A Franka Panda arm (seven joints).
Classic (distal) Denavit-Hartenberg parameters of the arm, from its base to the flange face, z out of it. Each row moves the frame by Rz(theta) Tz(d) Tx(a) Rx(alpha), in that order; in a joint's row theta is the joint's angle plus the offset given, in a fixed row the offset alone. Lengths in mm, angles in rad.
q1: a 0  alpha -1.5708  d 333  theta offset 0
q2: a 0  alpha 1.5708  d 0  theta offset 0
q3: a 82.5  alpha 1.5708  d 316  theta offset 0
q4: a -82.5  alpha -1.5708  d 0  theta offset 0
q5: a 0  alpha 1.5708  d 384  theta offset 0
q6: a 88  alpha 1.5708  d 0  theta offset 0
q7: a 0  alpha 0  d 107  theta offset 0
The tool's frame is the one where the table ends.
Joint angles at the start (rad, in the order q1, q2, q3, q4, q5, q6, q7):
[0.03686 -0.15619 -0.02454 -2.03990 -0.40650 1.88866 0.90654]
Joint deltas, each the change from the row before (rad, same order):
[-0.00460 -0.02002 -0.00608 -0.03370 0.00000 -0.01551 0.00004]
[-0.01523 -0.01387 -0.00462 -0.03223 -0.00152 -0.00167 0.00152]
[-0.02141 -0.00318 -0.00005 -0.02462 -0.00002 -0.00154 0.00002]
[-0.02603 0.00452 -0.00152 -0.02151 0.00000 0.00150 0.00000]
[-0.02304 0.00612 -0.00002 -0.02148 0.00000 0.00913 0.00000]
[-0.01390 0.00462 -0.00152 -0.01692 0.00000 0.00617 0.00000]
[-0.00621 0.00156 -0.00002 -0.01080 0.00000 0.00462 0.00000]
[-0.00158 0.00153 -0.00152 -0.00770 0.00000 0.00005 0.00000]
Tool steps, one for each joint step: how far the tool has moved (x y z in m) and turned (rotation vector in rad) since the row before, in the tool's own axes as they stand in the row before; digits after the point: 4 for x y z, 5 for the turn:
[-0.0054 0.0098 0.0088 -0.02287 -0.02240 0.00465]
[-0.0015 0.0102 0.0117 -0.01829 -0.01824 0.01237]
[0.0004 0.0079 0.0135 -0.02026 -0.02124 0.01177]
[0.0030 0.0079 0.0164 -0.02184 -0.02462 0.01565]
[0.0022 0.0052 0.0156 -0.01568 -0.01974 0.01095]
[0.0008 0.0033 0.0118 -0.01202 -0.01558 0.00612]
[-0.0005 0.0012 0.0062 -0.00555 -0.00740 0.00111]
[-0.0009 0.0006 0.0046 -0.00633 -0.00729 -0.00065]

